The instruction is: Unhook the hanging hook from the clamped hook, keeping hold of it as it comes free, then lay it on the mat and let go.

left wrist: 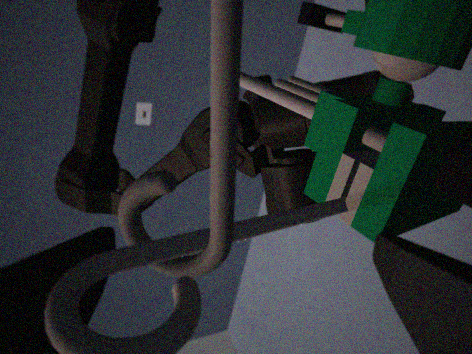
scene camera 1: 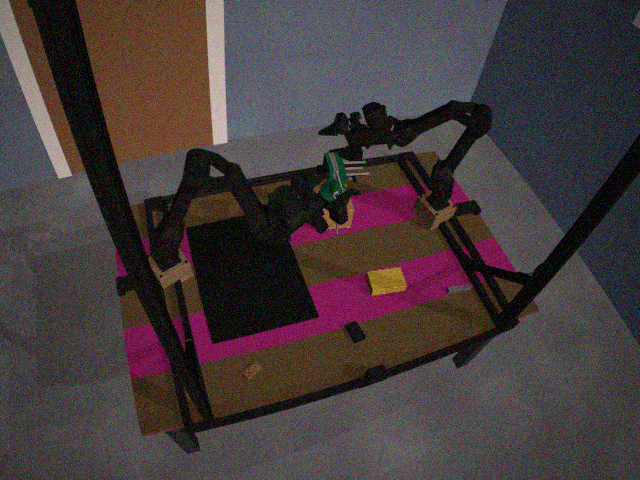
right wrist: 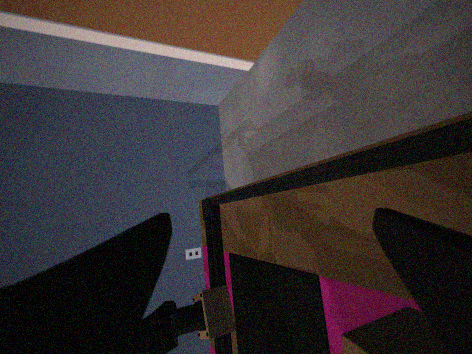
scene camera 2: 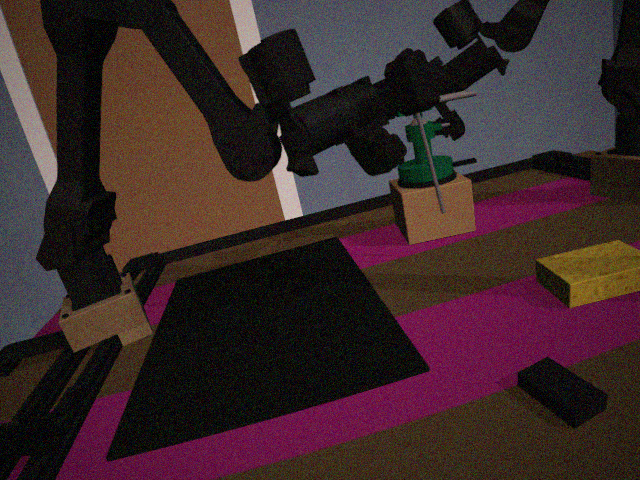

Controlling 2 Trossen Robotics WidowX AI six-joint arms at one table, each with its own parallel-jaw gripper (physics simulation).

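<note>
A green clamp stands on a tan block at the back of the table. It holds the clamped hook, whose dark bar runs level to a loop at the lower left. The grey hanging hook hangs from that bar with its long shaft down in front of the block. My left gripper is open, with the hanging hook's bend between its spread fingers. My right gripper is open and empty, high behind the clamp. The black mat lies left of the block.
A yellow block lies on the magenta stripe at the right. A small black block, a grey bar and a small tan piece lie nearer the front. A black frame rims the table.
</note>
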